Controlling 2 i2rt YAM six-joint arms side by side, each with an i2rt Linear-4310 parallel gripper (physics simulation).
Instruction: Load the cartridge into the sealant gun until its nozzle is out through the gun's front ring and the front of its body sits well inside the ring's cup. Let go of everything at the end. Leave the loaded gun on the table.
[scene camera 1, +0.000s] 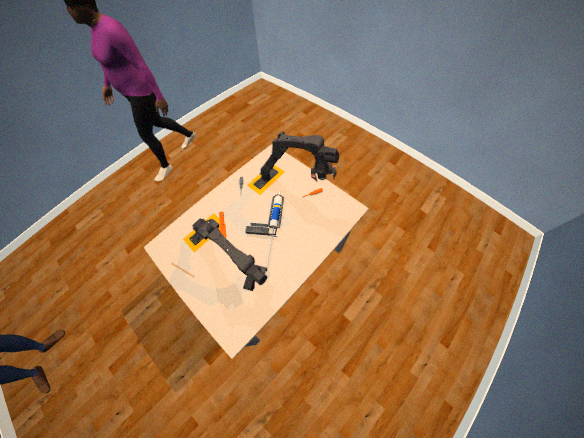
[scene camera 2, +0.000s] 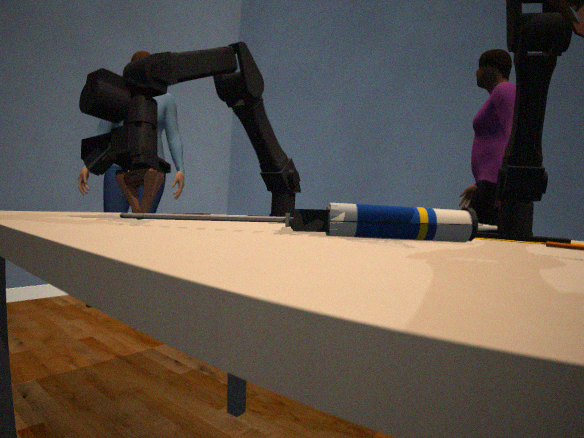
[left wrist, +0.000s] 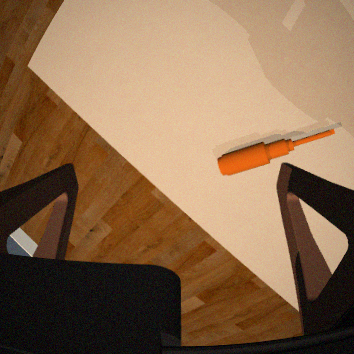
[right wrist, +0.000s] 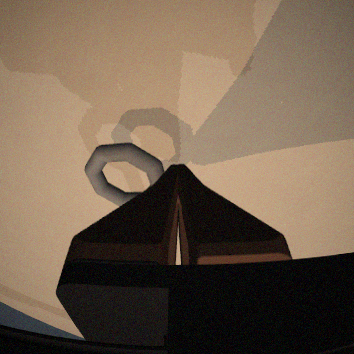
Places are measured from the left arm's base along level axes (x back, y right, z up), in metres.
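Pixels of known places: left gripper, fingertip midpoint: (scene camera 1: 325, 180) (left wrist: 176, 174); right gripper, fingertip midpoint: (scene camera 2: 140, 219) (right wrist: 177, 175); left arm's base, link origin: (scene camera 1: 266, 178) (scene camera 2: 514, 240).
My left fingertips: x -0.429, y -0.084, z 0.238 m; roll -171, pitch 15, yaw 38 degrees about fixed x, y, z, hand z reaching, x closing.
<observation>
Ahead of a thing's pixels: the offset from my left fingertips to its top centre. "pt": to the spot under its first point.
The dark sealant gun (scene camera 1: 257, 230) (scene camera 2: 310, 220) lies on the table, its long rod drawn out behind. The white and blue cartridge @[dx +0.193, dy +0.230, dz -0.188 m] (scene camera 1: 275, 212) (scene camera 2: 387, 221) lies in its frame. The nozzle @[dx +0.249, dy +0.145, dz -0.206 m] (scene camera 2: 487, 227) sticks out past the gun's front ring @[pt dx +0.218, dy +0.148, dz -0.210 m] (scene camera 2: 473, 225), with the body's front end at the ring; its depth in the cup is hard to tell. My right gripper (scene camera 2: 142, 209) (right wrist: 177, 175) is shut and empty above the table near the rod's end ring @[pt dx -0.060, dy +0.590, dz -0.220 m] (right wrist: 94, 171), which shows beside the fingertips. My left gripper (scene camera 1: 324, 175) (left wrist: 176, 174) is open and empty, high over the table edge.
An orange screwdriver @[dx +0.091, dy -0.011, dz -0.211 m] (scene camera 1: 316, 192) (left wrist: 245, 159) lies below the left gripper. A grey screwdriver @[dx +0.514, dy +0.250, dz -0.204 m] (scene camera 1: 241, 183) lies between the arm bases, an orange tool @[dx +0.391, dy +0.538, dz -0.222 m] (scene camera 1: 222, 225) beside the right arm's base, and a thin stick @[dx +0.362, dy +0.903, dz -0.230 m] (scene camera 1: 183, 270) near the table's left edge. People stand beyond the table.
</observation>
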